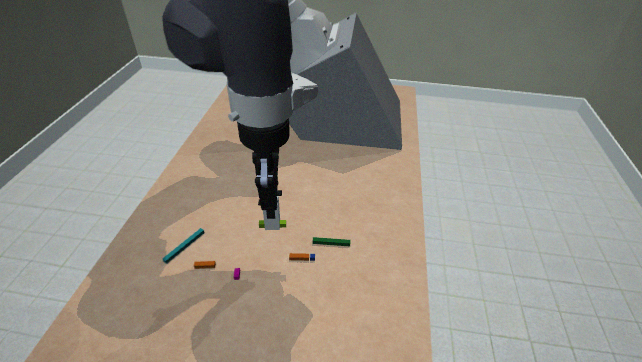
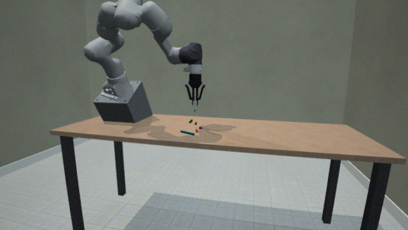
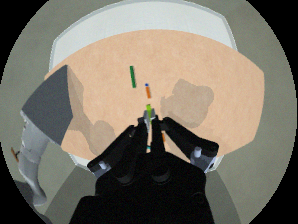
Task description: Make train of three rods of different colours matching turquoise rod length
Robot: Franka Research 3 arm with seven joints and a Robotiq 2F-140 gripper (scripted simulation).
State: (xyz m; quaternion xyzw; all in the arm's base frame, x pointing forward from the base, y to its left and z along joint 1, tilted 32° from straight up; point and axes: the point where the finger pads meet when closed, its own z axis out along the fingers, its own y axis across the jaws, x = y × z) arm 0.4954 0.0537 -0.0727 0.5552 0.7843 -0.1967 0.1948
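Right now the blue rod is 13 cm below my hand, 7 cm to the left of it and 2 cm behind it. From my hand the other things lie so: green rod 13 cm below, 10 cm to the left, 7 cm behind; then magenta rod 13 cm below, 6 cm to the right, 6 cm ahead; then lime rod 3 cm below.
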